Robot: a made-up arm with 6 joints. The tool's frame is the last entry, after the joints. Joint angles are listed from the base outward.
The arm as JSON. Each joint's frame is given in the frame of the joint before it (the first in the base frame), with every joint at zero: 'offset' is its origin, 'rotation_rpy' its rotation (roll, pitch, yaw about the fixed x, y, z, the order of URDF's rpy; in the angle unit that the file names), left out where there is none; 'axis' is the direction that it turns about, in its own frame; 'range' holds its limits. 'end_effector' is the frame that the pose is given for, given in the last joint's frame.
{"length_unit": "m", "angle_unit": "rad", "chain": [
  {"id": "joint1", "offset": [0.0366, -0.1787, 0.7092], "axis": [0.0, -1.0, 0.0], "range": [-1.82, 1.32]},
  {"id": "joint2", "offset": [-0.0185, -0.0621, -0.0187], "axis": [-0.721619, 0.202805, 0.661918], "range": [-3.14, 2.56]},
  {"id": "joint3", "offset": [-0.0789, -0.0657, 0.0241], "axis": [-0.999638, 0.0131, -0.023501], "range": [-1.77, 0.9]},
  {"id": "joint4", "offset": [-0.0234, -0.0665, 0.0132], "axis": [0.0, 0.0, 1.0], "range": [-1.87, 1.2]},
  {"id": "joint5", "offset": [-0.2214, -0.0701, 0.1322], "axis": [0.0, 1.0, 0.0], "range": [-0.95, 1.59]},
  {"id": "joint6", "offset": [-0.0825, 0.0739, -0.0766], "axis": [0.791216, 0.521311, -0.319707], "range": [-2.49, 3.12]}
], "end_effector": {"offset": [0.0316, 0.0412, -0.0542], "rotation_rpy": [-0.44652, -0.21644, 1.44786]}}
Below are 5 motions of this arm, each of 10 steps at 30 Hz.
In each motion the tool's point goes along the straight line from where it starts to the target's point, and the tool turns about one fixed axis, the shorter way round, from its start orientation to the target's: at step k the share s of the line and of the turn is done. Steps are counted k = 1, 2, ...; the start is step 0. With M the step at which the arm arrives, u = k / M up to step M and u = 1 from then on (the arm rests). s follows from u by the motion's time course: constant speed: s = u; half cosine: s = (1 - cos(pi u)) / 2; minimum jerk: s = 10 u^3 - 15 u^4 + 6 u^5.
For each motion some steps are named. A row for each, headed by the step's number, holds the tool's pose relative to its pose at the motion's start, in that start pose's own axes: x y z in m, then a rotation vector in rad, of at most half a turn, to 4 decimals.
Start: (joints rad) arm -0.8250 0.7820 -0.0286 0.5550 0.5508 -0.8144
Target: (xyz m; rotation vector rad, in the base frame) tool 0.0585 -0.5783 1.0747 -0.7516 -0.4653 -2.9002
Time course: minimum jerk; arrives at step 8
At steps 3, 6, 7, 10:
3: 0.0148 0.0013 -0.0002 0.0109 -0.0051 0.0036
6: 0.0483 0.0043 -0.0005 0.0354 -0.0165 0.0118
7: 0.0530 0.0047 -0.0006 0.0389 -0.0181 0.0129
10: 0.0538 0.0048 -0.0006 0.0395 -0.0184 0.0131

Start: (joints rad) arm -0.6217 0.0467 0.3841 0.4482 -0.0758 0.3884
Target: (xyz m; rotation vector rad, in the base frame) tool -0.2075 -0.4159 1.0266 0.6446 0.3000 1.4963
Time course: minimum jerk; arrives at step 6
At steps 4, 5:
4: 0.0103 -0.0034 0.0250 0.1105 -0.0947 -0.0794
5: 0.0125 -0.0042 0.0305 0.1349 -0.1156 -0.0969

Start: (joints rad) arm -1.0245 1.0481 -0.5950 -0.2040 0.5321 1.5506
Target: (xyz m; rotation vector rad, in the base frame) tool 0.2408 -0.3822 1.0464 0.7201 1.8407 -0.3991
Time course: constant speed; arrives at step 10
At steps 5, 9, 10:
5: 0.0247 0.0287 0.0435 -0.0398 0.0838 -0.1796
9: 0.0444 0.0516 0.0783 -0.0717 0.1508 -0.3233
10: 0.0493 0.0573 0.0870 -0.0797 0.1676 -0.3593

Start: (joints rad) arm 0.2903 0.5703 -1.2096 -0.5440 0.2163 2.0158
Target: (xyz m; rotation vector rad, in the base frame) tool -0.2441 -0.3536 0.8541 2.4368 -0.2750 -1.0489
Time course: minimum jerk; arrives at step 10
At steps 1, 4, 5, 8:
1: 0.0002 0.0000 -0.0002 0.0040 -0.0032 -0.0015
4: 0.0084 -0.0011 -0.0056 0.1469 -0.1203 -0.0556
5: 0.0133 -0.0017 -0.0088 0.2313 -0.1895 -0.0875
8: 0.0250 -0.0032 -0.0166 0.4359 -0.3570 -0.1649

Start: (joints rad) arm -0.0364 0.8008 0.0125 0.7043 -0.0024 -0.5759
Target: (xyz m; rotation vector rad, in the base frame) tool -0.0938 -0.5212 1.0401 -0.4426 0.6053 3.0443
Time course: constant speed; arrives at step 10
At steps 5, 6, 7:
5: -0.0141 -0.0227 0.0382 0.2498 -0.0056 0.0611
6: -0.0169 -0.0273 0.0458 0.2997 -0.0068 0.0733
7: -0.0197 -0.0318 0.0534 0.3497 -0.0079 0.0855

